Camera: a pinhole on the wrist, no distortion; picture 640 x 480 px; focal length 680.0 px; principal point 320.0 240.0 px. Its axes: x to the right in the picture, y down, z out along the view. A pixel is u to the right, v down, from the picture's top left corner.
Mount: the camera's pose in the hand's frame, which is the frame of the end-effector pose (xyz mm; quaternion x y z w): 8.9 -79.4 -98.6 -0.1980 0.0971 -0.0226 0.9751
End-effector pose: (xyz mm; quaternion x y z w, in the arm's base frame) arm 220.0 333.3 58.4 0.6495 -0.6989 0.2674 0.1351
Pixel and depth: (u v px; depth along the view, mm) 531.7 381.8 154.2
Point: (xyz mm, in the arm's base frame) 207.7 250.3 88.0
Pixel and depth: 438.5 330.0 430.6
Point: 111.5 54.9 -86.1
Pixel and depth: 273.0 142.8 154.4
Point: 263.8 280.4 39.7
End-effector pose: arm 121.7 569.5 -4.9 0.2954 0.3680 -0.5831 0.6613
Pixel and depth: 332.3 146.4 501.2
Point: 228.5 200.9 106.5
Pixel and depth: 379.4 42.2 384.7
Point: 130.3 264.1 57.7
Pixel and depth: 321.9 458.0 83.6
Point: 95.6 579.4 -44.2
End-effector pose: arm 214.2 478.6 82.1 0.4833 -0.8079 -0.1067 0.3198
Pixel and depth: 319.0 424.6 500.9
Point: -176.7 466.5 8.8
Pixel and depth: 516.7 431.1 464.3
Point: -161.9 352.4 88.7
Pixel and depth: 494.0 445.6 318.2
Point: -8.7 393.8 99.4
